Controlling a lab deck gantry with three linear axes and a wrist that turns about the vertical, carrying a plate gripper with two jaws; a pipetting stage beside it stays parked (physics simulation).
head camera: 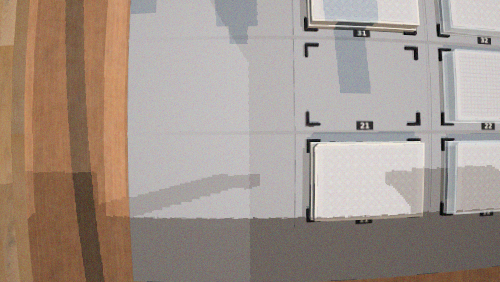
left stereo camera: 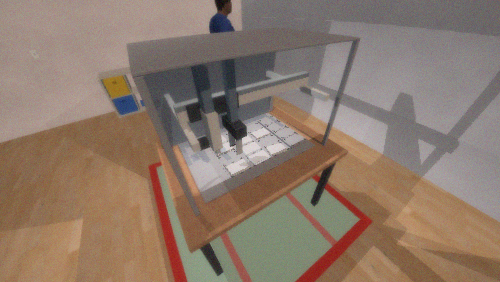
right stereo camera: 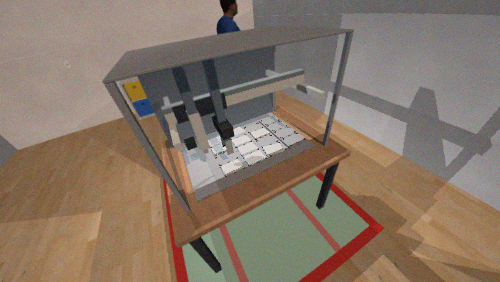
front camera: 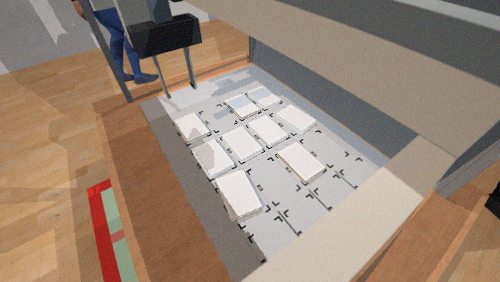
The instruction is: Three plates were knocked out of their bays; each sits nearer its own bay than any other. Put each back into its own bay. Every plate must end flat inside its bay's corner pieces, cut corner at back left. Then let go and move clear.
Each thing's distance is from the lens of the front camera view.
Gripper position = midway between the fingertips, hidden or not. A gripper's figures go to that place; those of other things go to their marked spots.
my gripper (front camera: 180, 90): 0.67 m
bay 24 (front camera: 303, 212): 0.56 m
